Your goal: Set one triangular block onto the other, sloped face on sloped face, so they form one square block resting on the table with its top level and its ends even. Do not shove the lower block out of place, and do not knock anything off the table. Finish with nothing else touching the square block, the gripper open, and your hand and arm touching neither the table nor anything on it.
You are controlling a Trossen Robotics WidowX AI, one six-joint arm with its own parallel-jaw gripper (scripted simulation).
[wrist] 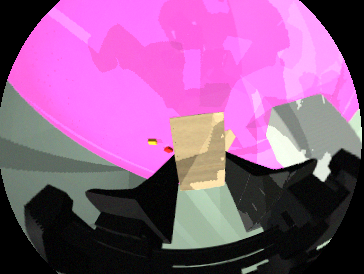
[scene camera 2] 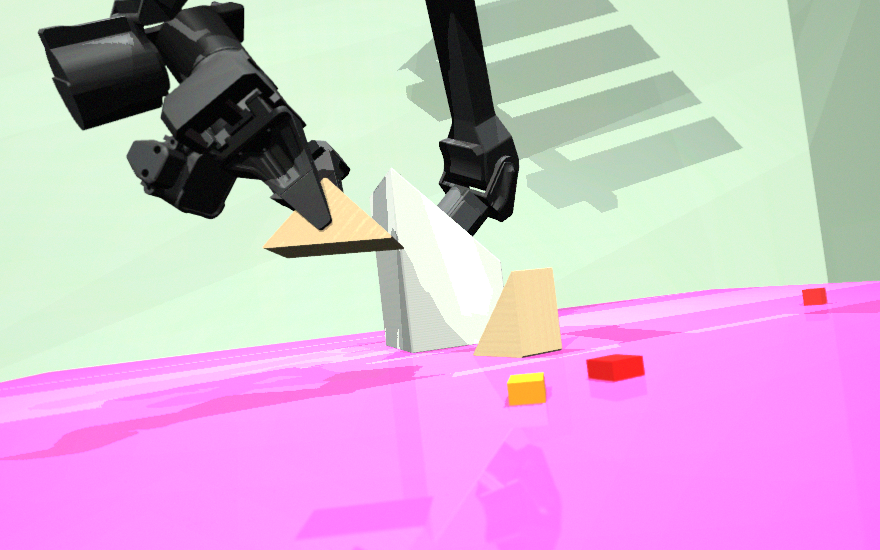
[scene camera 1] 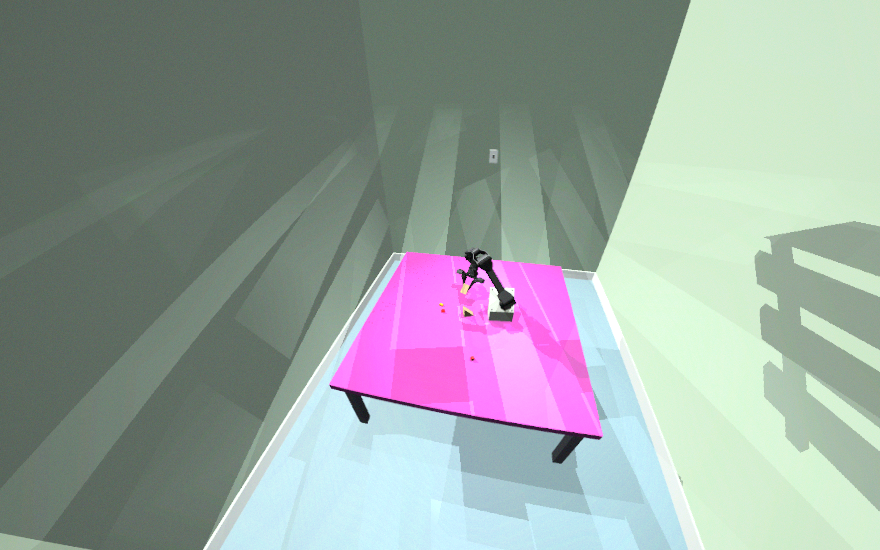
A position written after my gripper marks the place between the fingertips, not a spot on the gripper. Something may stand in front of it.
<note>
My gripper [scene camera 2: 337, 232] holds a tan triangular block [scene camera 2: 352, 230]. Also in view: an orange cube [scene camera 2: 530, 388] and a tan triangular block [scene camera 2: 525, 322].
My gripper is seen too in the wrist view [wrist: 197, 155].
</note>
